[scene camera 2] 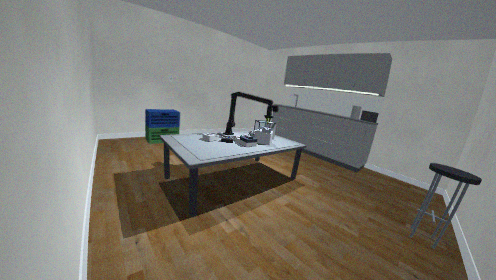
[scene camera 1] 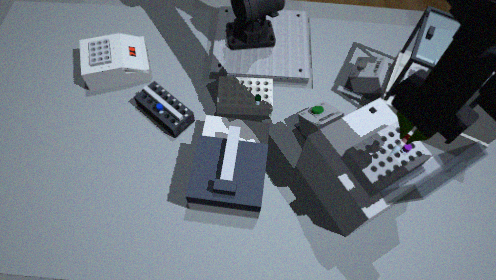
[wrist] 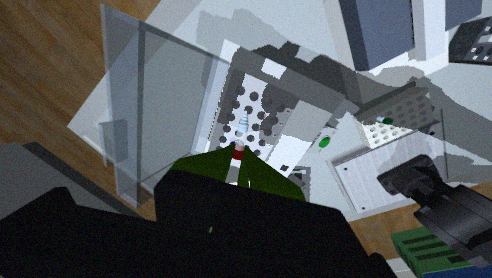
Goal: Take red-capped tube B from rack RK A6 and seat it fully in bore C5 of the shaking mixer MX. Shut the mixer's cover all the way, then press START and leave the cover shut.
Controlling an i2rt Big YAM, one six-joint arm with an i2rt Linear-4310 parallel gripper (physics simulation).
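Frame: origin at the arm's base, x ahead, y left, z up, level; metres.
Seen in the pictures: gripper, fingertip midpoint: (scene camera 2: 267, 124) (scene camera 1: 405, 139) (wrist: 238, 150); arm's base at its link origin: (scene camera 2: 228, 134) (scene camera 1: 250, 36) (wrist: 403, 174).
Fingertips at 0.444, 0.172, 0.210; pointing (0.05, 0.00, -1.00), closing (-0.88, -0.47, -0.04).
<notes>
Pixels of each thing's top centre, then the offset from my fingertips to it, as dx, dy, dz. "*": a spot on its surface instead.
- red-capped tube B at its top centre: (wrist: 240, 139) (scene camera 1: 401, 143) +0.009, -0.013, +0.007
- mixer's clear cover at its top centre: (wrist: 121, 154) (scene camera 1: 453, 159) +0.062, +0.024, +0.052
- green button at its top centre: (scene camera 1: 318, 108) (wrist: 325, 144) -0.167, -0.068, -0.150
- white rack at its top centre: (scene camera 1: 245, 92) (wrist: 396, 121) -0.258, -0.213, -0.195
- green-capped tube at its top centre: (scene camera 1: 258, 96) (wrist: 389, 122) -0.225, -0.190, -0.171
- purple cap at its top centre: (scene camera 1: 408, 146) -0.006, +0.026, -0.041
- grey button box at a spot on its surface: (scene camera 1: 367, 75) * -0.244, +0.069, -0.155
- framed lid at a spot on its surface: (scene camera 1: 435, 37) * -0.221, +0.157, -0.016
- dark-lidded box at its top centre: (scene camera 1: 231, 147) (wrist: 438, 16) (scene camera 2: 247, 134) -0.082, -0.268, -0.123
- black rack at its top centre: (scene camera 1: 162, 101) -0.242, -0.402, -0.177
- white block device at its top centre: (scene camera 1: 111, 48) (scene camera 2: 211, 133) -0.391, -0.512, -0.155
My gripper (scene camera 1: 409, 132) (scene camera 2: 269, 120) (wrist: 238, 150) is shut on red-capped tube B (scene camera 1: 398, 147) (wrist: 243, 124) at its red cap. The tube's pale tapered body points away from the fingers, over the bore block of the mixer MX (scene camera 1: 320, 172) (wrist: 295, 145). Whether its tip is inside a bore, and which one, I cannot tell. The mixer's clear cover (scene camera 1: 450, 167) (wrist: 170, 100) stands open. A green button (scene camera 1: 317, 109) (wrist: 324, 142) is on a small box beside the mixer; its label is unreadable. A white rack (scene camera 1: 245, 113) (wrist: 367, 134) holds a green-capped tube (scene camera 1: 258, 98) (wrist: 387, 120).
A purple cap (scene camera 1: 408, 147) shows in the bore block close to tube B. A grey button box (scene camera 1: 367, 75) stands behind the mixer near a framed lid (scene camera 1: 435, 37). A dark-lidded box (scene camera 1: 200, 165), a black rack (scene camera 1: 175, 125) and a white block device (scene camera 1: 107, 75) stand further left.
</notes>
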